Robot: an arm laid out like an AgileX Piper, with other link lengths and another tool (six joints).
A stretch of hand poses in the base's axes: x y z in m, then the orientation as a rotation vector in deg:
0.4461 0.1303 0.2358 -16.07 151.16 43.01
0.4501 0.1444 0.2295 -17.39 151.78 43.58
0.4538 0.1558 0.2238 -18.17 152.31 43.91
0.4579 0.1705 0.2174 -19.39 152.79 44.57
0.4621 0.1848 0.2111 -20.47 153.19 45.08
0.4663 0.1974 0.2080 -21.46 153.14 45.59
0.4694 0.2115 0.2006 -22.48 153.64 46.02
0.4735 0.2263 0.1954 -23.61 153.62 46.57
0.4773 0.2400 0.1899 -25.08 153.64 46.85
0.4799 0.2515 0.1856 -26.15 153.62 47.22
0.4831 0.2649 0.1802 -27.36 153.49 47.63
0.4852 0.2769 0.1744 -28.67 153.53 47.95
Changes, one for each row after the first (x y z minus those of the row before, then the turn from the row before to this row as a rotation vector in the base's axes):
0.0040 0.0141 -0.0063 0.01 0.61 1.12
0.0037 0.0114 -0.0057 -0.05 0.51 0.68
0.0041 0.0147 -0.0064 0.11 0.53 1.04
0.0042 0.0143 -0.0063 0.06 0.43 0.90
0.0042 0.0126 -0.0031 0.21 0.04 0.77
0.0031 0.0141 -0.0074 -0.02 0.52 0.86
0.0041 0.0148 -0.0052 0.20 0.08 0.88
0.0038 0.0137 -0.0055 -0.02 0.01 1.07
0.0026 0.0115 -0.0043 0.10 0.04 0.80
0.0032 0.0134 -0.0054 0.14 -0.04 0.89
0.0021 0.0120 -0.0058 0.01 0.08 0.97

